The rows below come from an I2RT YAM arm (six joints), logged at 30 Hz.
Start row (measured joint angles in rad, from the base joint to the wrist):
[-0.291 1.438 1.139 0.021 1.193 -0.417]
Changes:
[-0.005 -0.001 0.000 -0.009 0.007 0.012]
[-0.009 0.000 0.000 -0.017 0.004 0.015]
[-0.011 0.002 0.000 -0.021 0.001 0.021]
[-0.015 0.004 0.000 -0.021 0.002 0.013]
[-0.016 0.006 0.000 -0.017 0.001 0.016]
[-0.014 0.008 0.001 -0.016 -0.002 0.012]
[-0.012 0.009 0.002 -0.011 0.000 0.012]
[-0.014 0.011 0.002 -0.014 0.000 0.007]
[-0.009 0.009 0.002 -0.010 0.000 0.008]
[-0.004 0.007 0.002 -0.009 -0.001 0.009]
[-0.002 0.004 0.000 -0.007 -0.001 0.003]
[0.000 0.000 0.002 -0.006 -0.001 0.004]
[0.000 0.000 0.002 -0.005 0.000 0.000]
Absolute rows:
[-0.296 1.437 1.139 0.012 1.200 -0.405]
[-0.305 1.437 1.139 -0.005 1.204 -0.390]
[-0.316 1.439 1.139 -0.026 1.205 -0.369]
[-0.331 1.443 1.139 -0.047 1.207 -0.356]
[-0.347 1.449 1.139 -0.064 1.208 -0.340]
[-0.361 1.457 1.140 -0.080 1.206 -0.328]
[-0.373 1.466 1.142 -0.091 1.206 -0.316]
[-0.387 1.477 1.144 -0.105 1.206 -0.309]
[-0.396 1.486 1.146 -0.115 1.206 -0.301]
[-0.400 1.493 1.148 -0.124 1.205 -0.292]
[-0.402 1.497 1.148 -0.131 1.204 -0.289]
[-0.402 1.497 1.150 -0.137 1.203 -0.285]
[-0.402 1.497 1.152 -0.142 1.203 -0.285]

